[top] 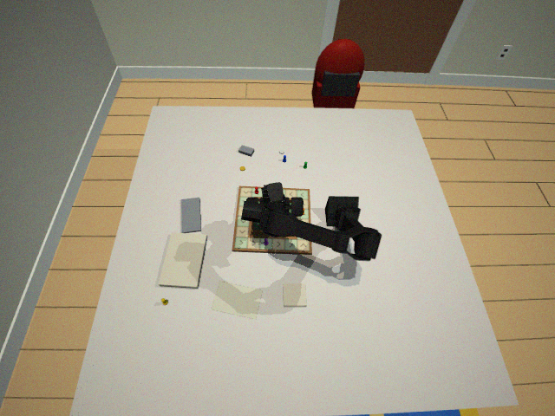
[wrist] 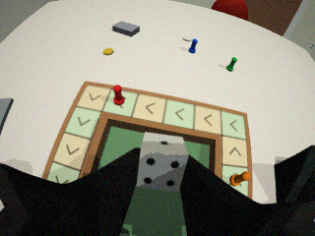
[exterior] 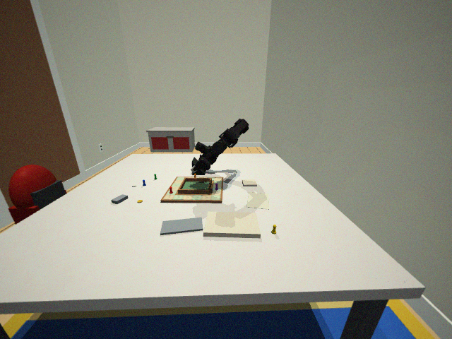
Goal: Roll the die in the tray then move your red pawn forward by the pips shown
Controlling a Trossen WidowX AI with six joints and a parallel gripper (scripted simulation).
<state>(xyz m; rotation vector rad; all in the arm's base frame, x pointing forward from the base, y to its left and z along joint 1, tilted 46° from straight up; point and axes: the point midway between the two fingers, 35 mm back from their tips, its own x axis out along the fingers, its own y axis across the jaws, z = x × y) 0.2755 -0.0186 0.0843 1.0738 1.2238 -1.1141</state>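
My gripper tip is now right at the white die. The rest, counted from my gripper tip: tray 11 cm below, 1 cm to the left; purple pawn 12 cm to the left, 9 cm below, 1 cm ahead; orange pawn 11 cm behind, 9 cm below, 2 cm to the right.
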